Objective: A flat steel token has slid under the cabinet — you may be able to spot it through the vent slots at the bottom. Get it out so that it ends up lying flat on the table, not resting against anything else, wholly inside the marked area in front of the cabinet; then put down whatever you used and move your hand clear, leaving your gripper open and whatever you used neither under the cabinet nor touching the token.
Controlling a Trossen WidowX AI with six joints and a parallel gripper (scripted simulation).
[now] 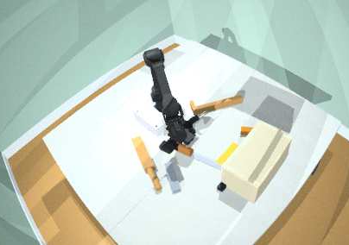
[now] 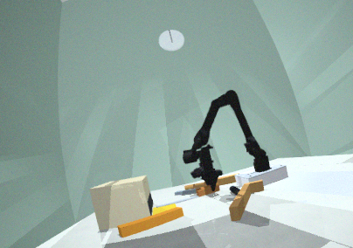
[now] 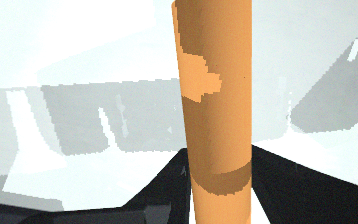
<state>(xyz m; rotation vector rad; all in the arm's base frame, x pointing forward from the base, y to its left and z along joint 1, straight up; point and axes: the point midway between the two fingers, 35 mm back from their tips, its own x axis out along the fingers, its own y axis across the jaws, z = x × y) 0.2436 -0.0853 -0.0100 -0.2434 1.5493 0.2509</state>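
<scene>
Right now my gripper tip is 120 mm short of the grey flat bar and 120 mm to the left of it. From my gripper tip the other things lie so: orange paddle 170 mm to the right, 10 mm above; then orange bar 220 mm ahead, 350 mm to the left, 10 mm above.
</scene>
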